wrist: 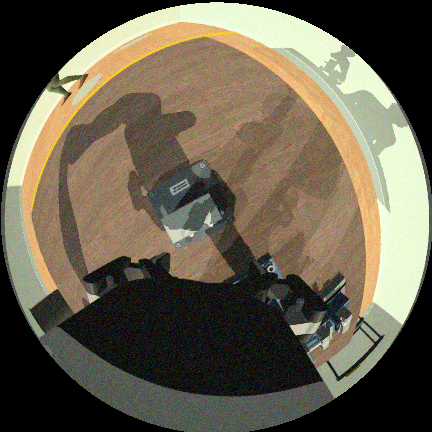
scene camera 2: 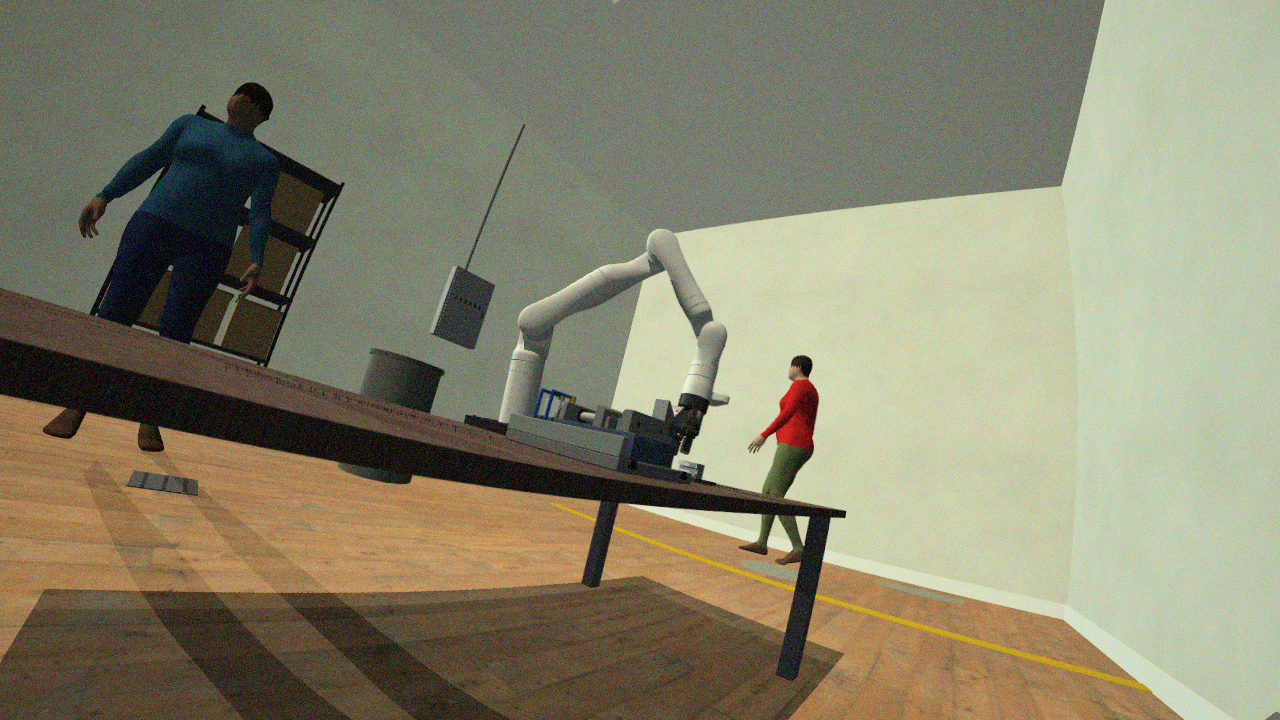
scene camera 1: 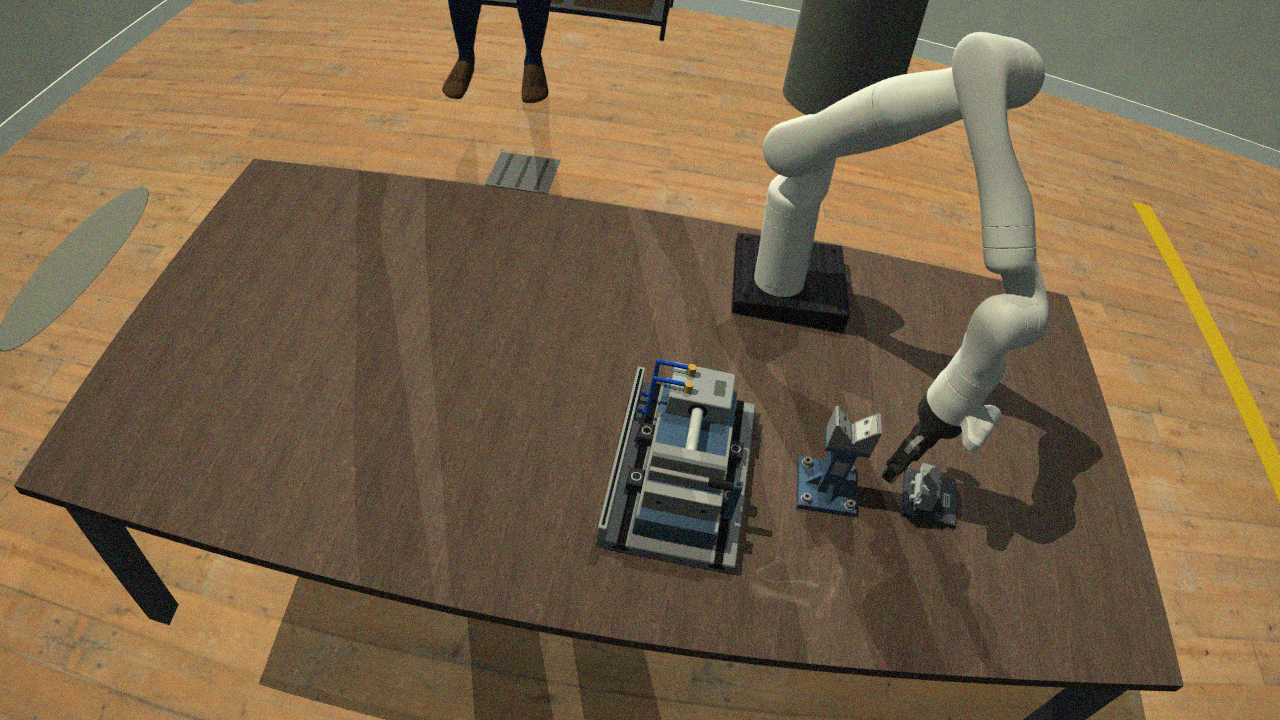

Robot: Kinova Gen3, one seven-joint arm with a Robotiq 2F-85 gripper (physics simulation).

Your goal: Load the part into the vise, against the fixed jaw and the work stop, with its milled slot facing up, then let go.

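Places are measured from the arm's base along level axes (x ahead, y left, z up), in metres.
Where they show: gripper, fingertip midpoint: (wrist: 208, 266) (scene camera 2: 677, 454) (scene camera 1: 902, 464); arm's base at its link origin: (scene camera 1: 779, 280).
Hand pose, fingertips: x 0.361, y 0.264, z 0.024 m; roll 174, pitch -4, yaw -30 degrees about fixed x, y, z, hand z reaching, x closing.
Things, the pixels of their centre, and the offset from my fingertips.
- light grey block at the middle of its body: (wrist: 191, 216) (scene camera 1: 926, 487) (scene camera 2: 690, 469) dz -0.030, dx +0.002, dy +0.053 m
- dark base at the middle of its body: (wrist: 188, 205) (scene camera 1: 930, 496) (scene camera 2: 691, 478) dz -0.049, dx +0.002, dy +0.067 m
- vise at the middle of its body: (scene camera 1: 685, 454) (scene camera 2: 598, 434) (wrist: 305, 341) dz -0.007, dx +0.099, dy -0.315 m
- dark rod at the middle of its body: (scene camera 1: 721, 484) dz +0.034, dx +0.161, dy -0.254 m
The part, a light grey block (scene camera 1: 925, 483) (scene camera 2: 690, 466) (wrist: 175, 233), rests tilted on a dark base (scene camera 1: 945, 512) (wrist: 162, 197) at the table's right. Shadow covers much of it; I cannot make out its slot. My gripper (scene camera 1: 891, 471) (scene camera 2: 687, 445) (wrist: 208, 266) is open and empty, its fingers above and beside the block on the side towards the blue stand. The vise (scene camera 1: 689, 461) (scene camera 2: 572, 440) stands left of both stands, with nothing seen between its grey jaws. A dark rod (scene camera 1: 727, 486) sits at its right side; I cannot tell if it is the work stop.
A blue stand (scene camera 1: 839, 465) with a V-shaped grey top stands between the vise and the dark base, close to my fingers. Blue hoses (scene camera 1: 656, 385) rise at the vise's back left. The arm's black base plate (scene camera 1: 789, 308) is behind. A person in red (scene camera 2: 796, 411) is beyond the table.
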